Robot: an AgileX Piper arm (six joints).
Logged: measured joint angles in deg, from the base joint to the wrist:
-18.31, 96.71, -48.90, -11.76, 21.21, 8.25
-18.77, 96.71, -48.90, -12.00, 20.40, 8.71
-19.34, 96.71, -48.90, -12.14, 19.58, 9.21
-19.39, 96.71, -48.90, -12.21, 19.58, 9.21
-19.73, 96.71, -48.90, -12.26, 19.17, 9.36
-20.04, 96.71, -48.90, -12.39, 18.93, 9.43
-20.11, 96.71, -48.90, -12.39, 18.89, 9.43
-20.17, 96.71, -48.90, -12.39, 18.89, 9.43
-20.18, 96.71, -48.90, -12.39, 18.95, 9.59
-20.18, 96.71, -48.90, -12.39, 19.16, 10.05
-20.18, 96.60, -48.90, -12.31, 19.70, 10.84
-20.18, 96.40, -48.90, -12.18, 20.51, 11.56
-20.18, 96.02, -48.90, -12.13, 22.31, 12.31
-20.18, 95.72, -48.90, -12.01, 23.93, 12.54
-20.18, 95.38, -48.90, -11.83, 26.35, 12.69
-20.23, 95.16, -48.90, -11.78, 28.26, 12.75
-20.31, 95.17, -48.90, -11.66, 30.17, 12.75
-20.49, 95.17, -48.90, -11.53, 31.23, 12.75
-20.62, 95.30, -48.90, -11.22, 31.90, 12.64
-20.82, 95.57, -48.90, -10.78, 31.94, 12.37
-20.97, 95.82, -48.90, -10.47, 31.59, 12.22
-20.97, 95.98, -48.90, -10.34, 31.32, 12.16
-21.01, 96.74, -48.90, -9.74, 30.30, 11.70
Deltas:
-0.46, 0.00, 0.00, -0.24, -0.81, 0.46
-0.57, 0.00, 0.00, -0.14, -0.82, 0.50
-0.05, 0.00, 0.00, -0.07, 0.00, 0.00
-0.34, 0.00, 0.00, -0.05, -0.41, 0.15
-0.31, 0.00, 0.00, -0.13, -0.24, 0.07
-0.07, 0.00, 0.00, 0.00, -0.04, 0.00
-0.06, 0.00, 0.00, 0.00, 0.00, 0.00
-0.01, 0.00, 0.00, 0.00, 0.06, 0.16
0.00, 0.00, 0.00, 0.00, 0.21, 0.46
0.00, -0.11, 0.00, 0.08, 0.54, 0.79
0.00, -0.20, 0.00, 0.13, 0.81, 0.72
0.00, -0.38, 0.00, 0.05, 1.80, 0.75
0.00, -0.30, 0.00, 0.12, 1.62, 0.23
0.00, -0.34, 0.00, 0.18, 2.42, 0.15
-0.05, -0.22, 0.00, 0.05, 1.91, 0.06
-0.08, 0.01, 0.00, 0.12, 1.91, 0.00
-0.18, 0.00, 0.00, 0.13, 1.06, 0.00
-0.13, 0.13, 0.00, 0.31, 0.67, -0.11
-0.20, 0.27, 0.00, 0.44, 0.04, -0.27
-0.15, 0.25, 0.00, 0.31, -0.35, -0.15
0.00, 0.16, 0.00, 0.13, -0.27, -0.06
-0.04, 0.76, 0.00, 0.60, -1.02, -0.46

